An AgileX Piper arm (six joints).
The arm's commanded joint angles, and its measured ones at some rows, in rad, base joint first. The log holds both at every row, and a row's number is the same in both.
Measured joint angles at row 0: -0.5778, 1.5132, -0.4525, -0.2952, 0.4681, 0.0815
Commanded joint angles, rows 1 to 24: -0.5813, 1.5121, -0.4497, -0.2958, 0.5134, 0.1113; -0.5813, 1.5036, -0.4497, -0.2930, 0.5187, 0.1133; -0.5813, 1.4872, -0.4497, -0.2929, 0.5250, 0.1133; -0.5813, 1.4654, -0.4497, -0.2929, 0.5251, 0.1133; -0.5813, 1.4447, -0.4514, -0.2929, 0.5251, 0.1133; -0.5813, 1.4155, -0.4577, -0.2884, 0.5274, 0.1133; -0.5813, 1.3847, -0.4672, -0.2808, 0.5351, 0.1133; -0.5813, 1.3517, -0.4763, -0.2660, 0.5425, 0.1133; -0.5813, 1.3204, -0.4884, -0.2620, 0.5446, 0.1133; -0.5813, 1.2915, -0.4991, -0.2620, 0.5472, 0.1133; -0.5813, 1.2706, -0.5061, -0.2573, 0.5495, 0.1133; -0.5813, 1.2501, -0.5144, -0.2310, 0.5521, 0.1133; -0.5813, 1.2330, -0.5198, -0.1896, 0.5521, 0.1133; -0.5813, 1.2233, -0.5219, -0.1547, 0.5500, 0.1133; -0.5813, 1.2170, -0.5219, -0.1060, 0.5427, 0.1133; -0.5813, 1.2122, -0.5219, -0.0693, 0.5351, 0.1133; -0.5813, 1.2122, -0.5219, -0.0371, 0.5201, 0.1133; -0.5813, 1.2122, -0.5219, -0.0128, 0.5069, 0.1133; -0.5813, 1.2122, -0.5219, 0.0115, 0.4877, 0.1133; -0.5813, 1.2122, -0.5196, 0.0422, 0.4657, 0.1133; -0.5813, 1.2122, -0.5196, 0.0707, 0.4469, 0.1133; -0.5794, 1.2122, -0.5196, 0.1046, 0.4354, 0.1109; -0.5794, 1.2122, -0.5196, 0.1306, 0.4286, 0.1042; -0.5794, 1.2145, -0.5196, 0.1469, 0.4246, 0.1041
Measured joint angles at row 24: -0.5778, 1.2200, -0.5192, 0.0517, 0.4680, 0.1112
